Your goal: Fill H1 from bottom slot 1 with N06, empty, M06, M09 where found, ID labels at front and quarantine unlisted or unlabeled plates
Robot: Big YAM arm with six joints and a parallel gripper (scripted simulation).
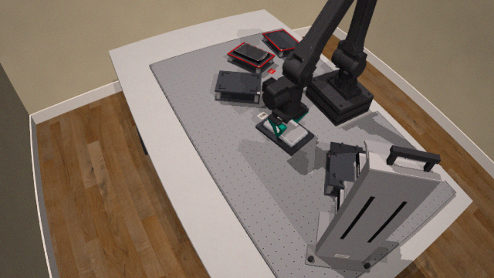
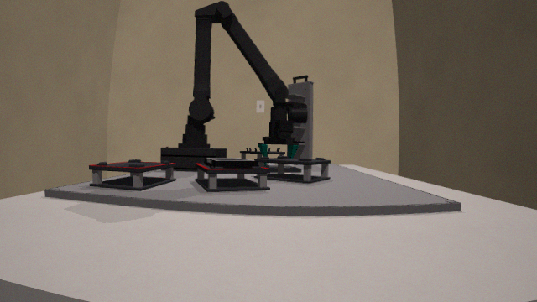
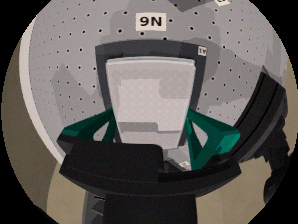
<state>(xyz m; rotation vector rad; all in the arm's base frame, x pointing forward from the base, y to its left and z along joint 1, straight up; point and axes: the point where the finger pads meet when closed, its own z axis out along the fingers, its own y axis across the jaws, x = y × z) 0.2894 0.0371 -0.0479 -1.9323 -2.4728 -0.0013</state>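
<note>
My gripper is now right at the white plate. The rest, counted from my hand: H1 deck label: 5 cm behind, 41 cm to the left, 2 cm below; then plate hotel H1: 11 cm ahead, 44 cm to the left, 18 cm above; then red-rimmed quarantine nest: 29 cm behind, 45 cm to the right, 1 cm above.
</note>
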